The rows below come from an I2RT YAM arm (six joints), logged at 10 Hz.
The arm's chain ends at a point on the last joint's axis. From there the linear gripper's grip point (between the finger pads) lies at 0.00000 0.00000 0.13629 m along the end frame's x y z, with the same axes.
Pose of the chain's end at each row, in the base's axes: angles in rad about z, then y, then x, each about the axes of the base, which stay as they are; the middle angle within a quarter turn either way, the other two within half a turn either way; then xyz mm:
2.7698 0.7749 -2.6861 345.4 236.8 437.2
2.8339 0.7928 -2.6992 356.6 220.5 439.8
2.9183 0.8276 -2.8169 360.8 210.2 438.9
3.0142 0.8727 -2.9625 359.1 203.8 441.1
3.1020 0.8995 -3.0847 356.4 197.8 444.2
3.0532 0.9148 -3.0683 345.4 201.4 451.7
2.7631 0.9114 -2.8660 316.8 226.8 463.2
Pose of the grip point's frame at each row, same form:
2.7698 0.7749 -2.6861 440.8 279.6 349.8
2.8339 0.7928 -2.6992 453.7 261.5 353.4
2.9183 0.8276 -2.8169 461.2 239.6 351.5
3.0142 0.8727 -2.9625 463.5 219.4 354.9
3.1020 0.8995 -3.0847 463.1 202.6 359.6
3.0532 0.9148 -3.0683 453.4 207.5 368.8
2.7631 0.9114 -2.8660 424.5 249.5 382.9

